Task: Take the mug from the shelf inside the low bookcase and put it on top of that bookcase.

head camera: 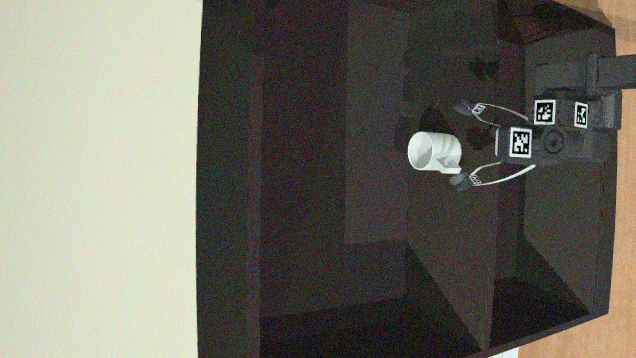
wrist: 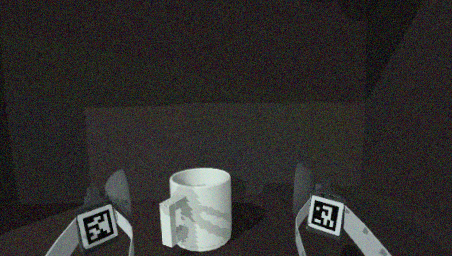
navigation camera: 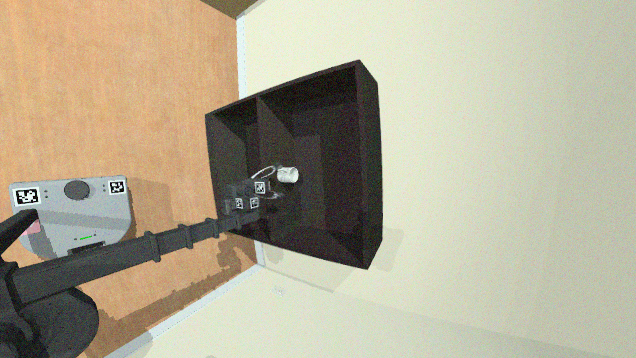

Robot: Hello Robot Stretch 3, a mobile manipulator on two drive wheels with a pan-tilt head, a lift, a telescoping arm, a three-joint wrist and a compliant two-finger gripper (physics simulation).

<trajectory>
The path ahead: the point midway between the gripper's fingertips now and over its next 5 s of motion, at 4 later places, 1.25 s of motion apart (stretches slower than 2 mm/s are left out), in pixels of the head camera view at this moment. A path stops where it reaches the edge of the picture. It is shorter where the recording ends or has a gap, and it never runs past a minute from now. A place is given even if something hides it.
My gripper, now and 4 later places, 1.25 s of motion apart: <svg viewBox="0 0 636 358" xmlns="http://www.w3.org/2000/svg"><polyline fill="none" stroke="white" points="454,143 457,144 437,144 431,144 426,143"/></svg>
</trajectory>
